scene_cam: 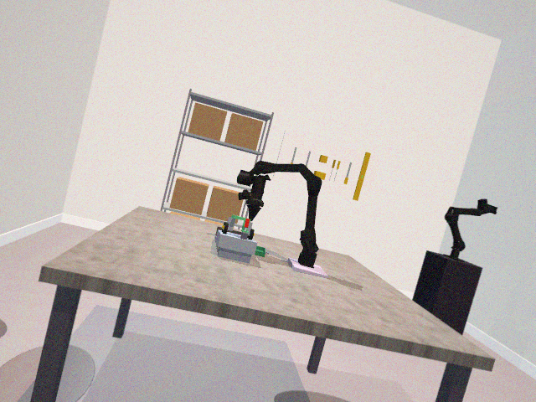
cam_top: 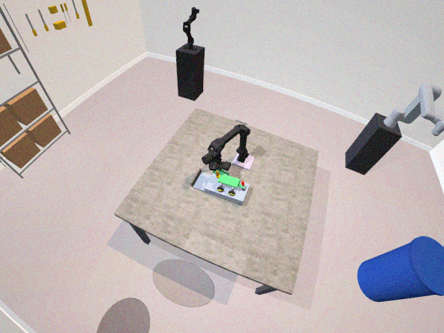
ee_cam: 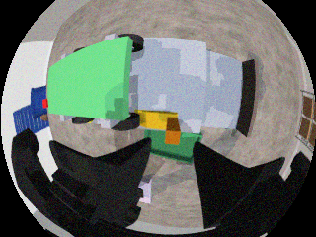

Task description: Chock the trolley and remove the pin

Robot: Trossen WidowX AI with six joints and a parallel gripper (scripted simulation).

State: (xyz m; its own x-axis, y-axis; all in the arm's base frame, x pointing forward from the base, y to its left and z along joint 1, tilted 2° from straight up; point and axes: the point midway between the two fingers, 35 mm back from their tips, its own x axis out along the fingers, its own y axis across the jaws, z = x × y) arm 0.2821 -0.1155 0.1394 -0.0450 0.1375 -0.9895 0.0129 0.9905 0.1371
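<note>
My gripper tip is 30 mm to the right of the yellow chock and 50 mm above it. Round my gripper tip: green tray 70 mm behind, 10 mm to the left, 140 mm below; then trolley 60 mm ahead, 120 mm to the left, 20 mm below; then brown block 60 mm ahead, 140 mm to the right, 100 mm below.
</note>
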